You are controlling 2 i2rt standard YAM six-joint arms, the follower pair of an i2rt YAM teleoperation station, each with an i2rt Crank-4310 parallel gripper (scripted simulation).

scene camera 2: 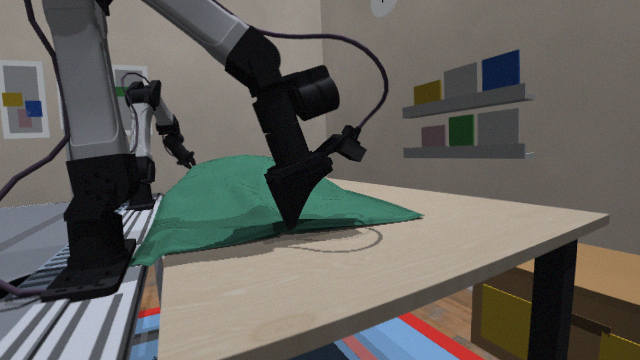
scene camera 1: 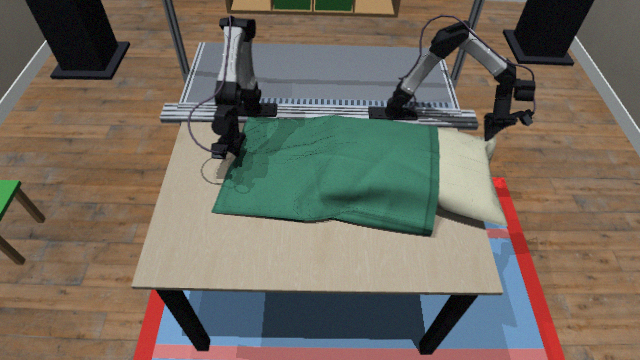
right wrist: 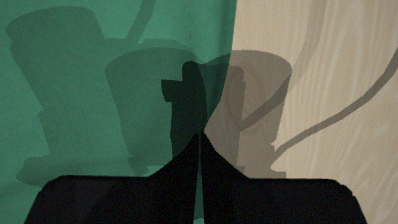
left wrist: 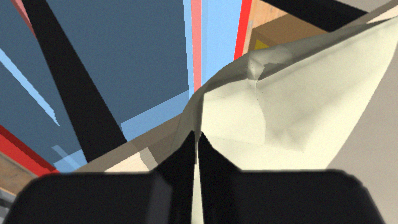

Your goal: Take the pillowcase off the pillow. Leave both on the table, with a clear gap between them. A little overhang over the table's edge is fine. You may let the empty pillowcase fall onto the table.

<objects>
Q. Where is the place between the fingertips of my right gripper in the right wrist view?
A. At 200,136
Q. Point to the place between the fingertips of my left gripper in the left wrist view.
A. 196,134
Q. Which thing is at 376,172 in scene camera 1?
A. A green pillowcase.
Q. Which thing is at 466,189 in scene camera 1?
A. A cream pillow.
</objects>
